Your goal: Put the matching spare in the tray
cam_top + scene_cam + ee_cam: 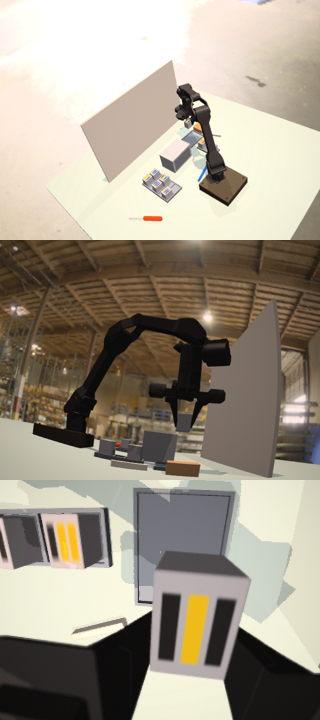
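The grey tray lies 1 cm behind my gripper tip, 2 cm to the left of it and 11 cm below it. From my gripper tip the other things lie so: mounted unit 8 cm behind, 21 cm to the left, 6 cm below; then beige panel 16 cm ahead, 24 cm to the left, 11 cm above; then orange block 1 cm ahead, 8 cm to the right, 10 cm below.
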